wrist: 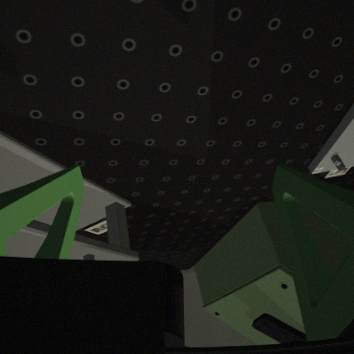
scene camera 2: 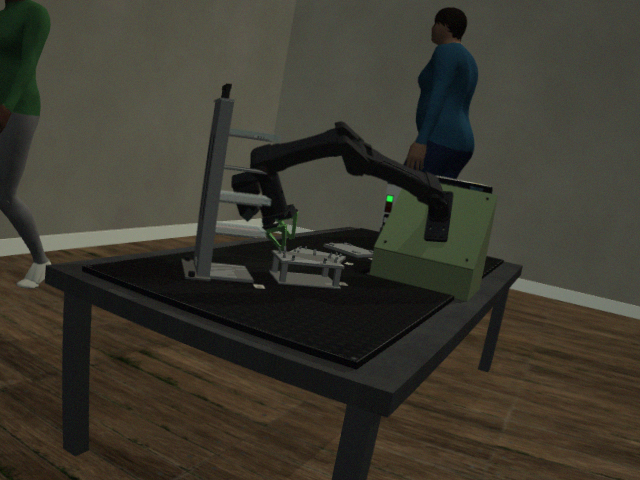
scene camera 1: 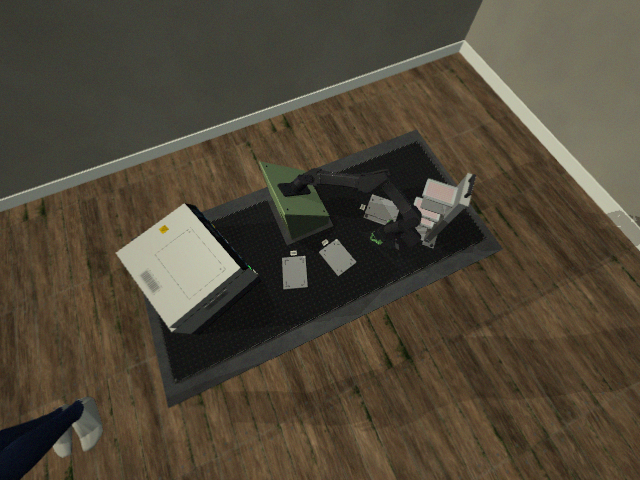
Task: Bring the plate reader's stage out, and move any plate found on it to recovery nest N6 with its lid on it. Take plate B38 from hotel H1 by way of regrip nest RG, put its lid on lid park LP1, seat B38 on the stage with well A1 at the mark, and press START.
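Frame: origin at the arm's base, x ahead, y left, z up, level; metres.
Seen in the pictures: gripper, fingertip midpoint: point(wrist: 177, 175) point(scene camera 2: 287, 244) point(scene camera 1: 377, 234); arm's base at its link origin: point(scene camera 2: 439, 216) point(scene camera 1: 294, 189).
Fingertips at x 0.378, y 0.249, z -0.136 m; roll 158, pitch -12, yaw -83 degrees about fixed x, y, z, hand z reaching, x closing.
Pixels of each thing's top centre, then the offset from my fingertips to it.
- regrip nest at its top centre: point(wrist: 13, 286) point(scene camera 2: 308, 251) point(scene camera 1: 383, 207) 0.100 m back, 0.115 m left, 0.014 m up
- plate reader at its top centre: point(scene camera 2: 439, 176) point(scene camera 1: 178, 259) 0.296 m back, 0.830 m right, 0.249 m up
My gripper point(scene camera 1: 375, 237) point(scene camera 2: 284, 235) point(wrist: 177, 175) is open, its green fingers wide apart with the dark mat showing between them. It hangs beside the hotel, near the regrip nest. The regrip nest point(scene camera 1: 381, 209) point(scene camera 2: 307, 279) point(wrist: 117, 227) stands on posts; its RG label shows at left in the wrist view. The hotel point(scene camera 1: 448, 219) point(scene camera 2: 210, 191) is a tall grey post with shelves; pinkish plates point(scene camera 1: 440, 192) sit on them, their numbers unreadable. The plate reader point(scene camera 1: 191, 266) is a large white box at the far left; no stage shows outside it. LP1 and N6 cannot be told apart by label.
The green arm base point(scene camera 1: 307, 204) point(scene camera 2: 439, 227) point(wrist: 240, 255) stands between reader and hotel. Two low grey plate holders point(scene camera 1: 294, 272) point(scene camera 1: 337, 256) lie on the mat. A green light point(scene camera 2: 389, 198) shows behind the arm base. People point(scene camera 2: 447, 98) point(scene camera 2: 23, 62) stand beyond the table.
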